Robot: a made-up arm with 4 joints. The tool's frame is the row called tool. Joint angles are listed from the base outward. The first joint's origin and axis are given. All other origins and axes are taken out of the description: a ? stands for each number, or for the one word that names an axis. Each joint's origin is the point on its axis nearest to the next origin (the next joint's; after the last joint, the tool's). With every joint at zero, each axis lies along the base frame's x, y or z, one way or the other. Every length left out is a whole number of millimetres.
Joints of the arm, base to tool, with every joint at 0 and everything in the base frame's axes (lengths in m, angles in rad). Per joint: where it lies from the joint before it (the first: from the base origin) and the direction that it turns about. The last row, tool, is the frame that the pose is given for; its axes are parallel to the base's.
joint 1: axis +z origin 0 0 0.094
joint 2: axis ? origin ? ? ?
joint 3: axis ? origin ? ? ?
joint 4: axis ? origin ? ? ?
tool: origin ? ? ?
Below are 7 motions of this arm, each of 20 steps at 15 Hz.
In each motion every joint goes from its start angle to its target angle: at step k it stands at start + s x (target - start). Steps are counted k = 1, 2, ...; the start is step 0. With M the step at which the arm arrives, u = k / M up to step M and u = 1 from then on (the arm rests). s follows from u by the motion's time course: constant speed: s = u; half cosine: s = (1 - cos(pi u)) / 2; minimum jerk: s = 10 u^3 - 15 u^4 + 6 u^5.
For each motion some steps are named. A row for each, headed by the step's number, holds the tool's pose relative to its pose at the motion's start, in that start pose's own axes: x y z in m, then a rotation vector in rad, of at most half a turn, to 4 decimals.
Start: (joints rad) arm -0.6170 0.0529 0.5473 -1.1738
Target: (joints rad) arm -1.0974 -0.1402 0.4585 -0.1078
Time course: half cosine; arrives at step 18
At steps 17, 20:
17: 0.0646 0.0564 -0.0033 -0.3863 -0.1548 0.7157
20: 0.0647 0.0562 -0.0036 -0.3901 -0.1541 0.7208

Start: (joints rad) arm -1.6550 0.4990 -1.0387 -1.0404
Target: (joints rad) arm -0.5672 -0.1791 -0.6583 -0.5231
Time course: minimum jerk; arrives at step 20
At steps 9, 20:
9: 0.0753 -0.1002 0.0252 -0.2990 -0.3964 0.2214
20: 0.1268 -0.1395 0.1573 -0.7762 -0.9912 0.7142

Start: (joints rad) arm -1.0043 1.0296 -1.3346 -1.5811
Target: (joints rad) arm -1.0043 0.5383 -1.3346 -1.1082
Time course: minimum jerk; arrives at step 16
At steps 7, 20:
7: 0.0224 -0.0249 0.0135 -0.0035 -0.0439 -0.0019
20: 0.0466 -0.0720 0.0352 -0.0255 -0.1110 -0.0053

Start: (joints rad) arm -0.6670 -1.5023 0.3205 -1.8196
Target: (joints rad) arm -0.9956 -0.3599 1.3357 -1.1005
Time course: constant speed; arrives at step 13
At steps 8, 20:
8: -0.2685 0.0956 -0.0880 0.3917 0.5239 -0.0586
20: -0.3122 0.1455 -0.0623 0.6599 0.5279 -0.3144

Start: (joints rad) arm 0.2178 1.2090 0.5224 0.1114
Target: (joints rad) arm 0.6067 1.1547 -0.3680 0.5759
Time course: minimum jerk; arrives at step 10
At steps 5, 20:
5: -0.2747 0.0648 0.0286 0.1369 0.6131 0.3018
20: -0.5015 0.0855 0.2119 0.3840 1.2077 0.5622

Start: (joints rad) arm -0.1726 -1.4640 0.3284 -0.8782
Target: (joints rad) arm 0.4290 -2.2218 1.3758 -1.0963
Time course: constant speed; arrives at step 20
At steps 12, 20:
12: 0.1362 0.0623 0.3704 0.5565 -0.8966 0.1245
20: 0.0146 0.0282 0.6301 0.9454 -1.4221 0.3280

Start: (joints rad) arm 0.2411 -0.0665 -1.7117 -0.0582
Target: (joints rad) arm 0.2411 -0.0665 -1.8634 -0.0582
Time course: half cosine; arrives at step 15
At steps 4, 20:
4: -0.0075 -0.0004 -0.0034 -0.0015 0.0251 0.0000
20: -0.0465 -0.0027 -0.0175 -0.0088 0.1514 0.0000

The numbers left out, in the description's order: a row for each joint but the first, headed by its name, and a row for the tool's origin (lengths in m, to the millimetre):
joint 2: axis +x, xyz 0.051 0.277 0
joint 3: axis -y, xyz 0 -0.124 -0.099
joint 4: axis +z, xyz -0.04 0 -0.298
tool: xyz 0.175 0.059 0

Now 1 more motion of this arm.
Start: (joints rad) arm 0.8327 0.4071 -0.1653 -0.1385
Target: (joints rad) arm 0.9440 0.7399 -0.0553 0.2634
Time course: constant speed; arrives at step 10
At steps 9, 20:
9: -0.0740 0.1853 0.0093 0.2878 -0.0577 0.4785
20: -0.0856 0.2032 0.0141 0.3200 -0.0689 0.5283

